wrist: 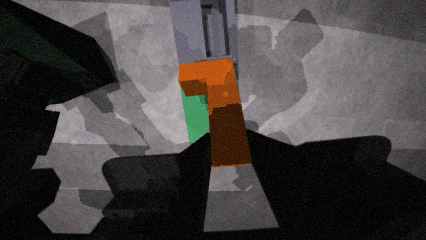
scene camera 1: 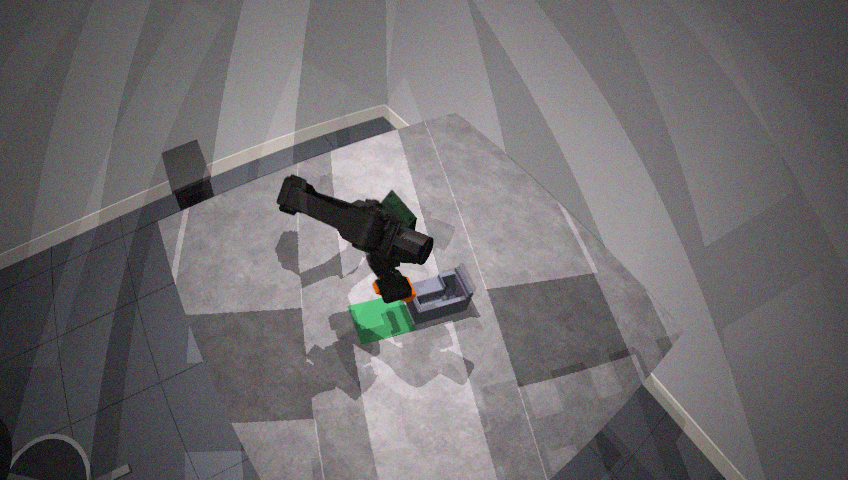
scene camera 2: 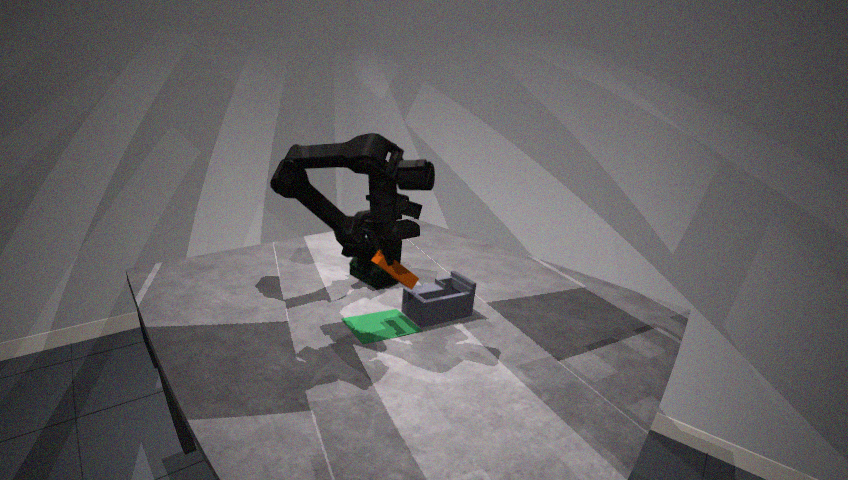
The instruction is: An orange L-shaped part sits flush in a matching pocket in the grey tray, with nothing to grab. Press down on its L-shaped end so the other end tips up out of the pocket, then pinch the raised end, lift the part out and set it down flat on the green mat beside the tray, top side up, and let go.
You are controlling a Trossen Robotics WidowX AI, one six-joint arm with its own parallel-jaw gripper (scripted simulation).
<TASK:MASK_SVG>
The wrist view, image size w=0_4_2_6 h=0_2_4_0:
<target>my gripper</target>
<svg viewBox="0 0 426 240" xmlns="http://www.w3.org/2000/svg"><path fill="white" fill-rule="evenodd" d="M426 181L386 162L392 149L392 143L390 139L384 136L370 135L316 140L293 146L246 129L252 165L279 227L203 232L212 166L211 137L209 132L179 154L139 155L107 160L102 165L102 174L111 188L114 197L102 210L102 214L105 217L99 220L99 223L89 234L55 234L38 217L46 207L49 207L54 202L62 182L53 168L0 170L0 240L426 240Z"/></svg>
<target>orange L-shaped part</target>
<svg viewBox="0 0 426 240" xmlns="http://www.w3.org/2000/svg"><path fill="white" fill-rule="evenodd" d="M233 59L179 65L178 81L185 96L208 94L211 163L214 168L245 166L252 163Z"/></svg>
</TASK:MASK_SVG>
